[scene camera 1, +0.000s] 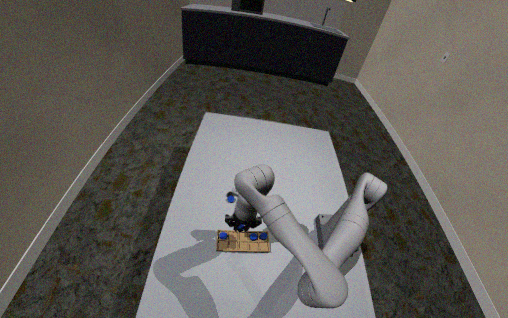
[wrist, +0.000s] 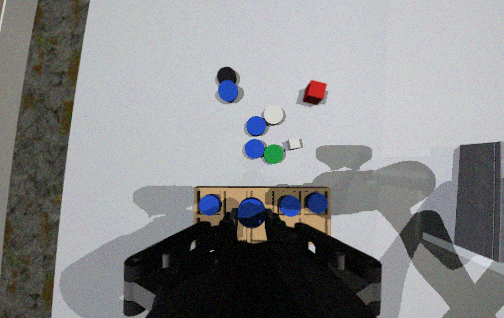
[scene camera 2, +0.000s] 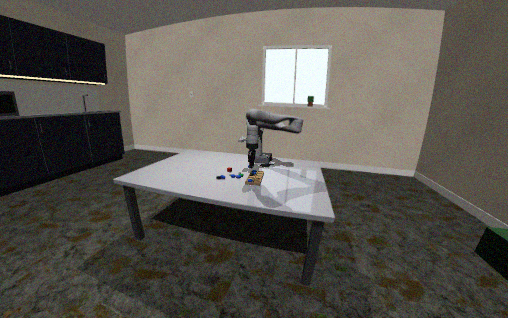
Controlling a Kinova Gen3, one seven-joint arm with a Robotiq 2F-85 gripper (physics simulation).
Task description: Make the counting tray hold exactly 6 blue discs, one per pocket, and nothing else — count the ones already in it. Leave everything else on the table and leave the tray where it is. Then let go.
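The wooden counting tray has two rows of pockets. Three blue discs sit in its far row: one in the left end pocket, one and another in the two right pockets. My gripper is shut on a blue disc, held above the tray's far row, between the left disc and the right pair. The fingers hide much of the near row. Three loose blue discs lie on the table beyond the tray.
A black disc touches or nearly touches the farthest loose blue disc. A white disc, a green disc, a small white cube and a red cube lie beyond the tray. The arm's base stands to the right.
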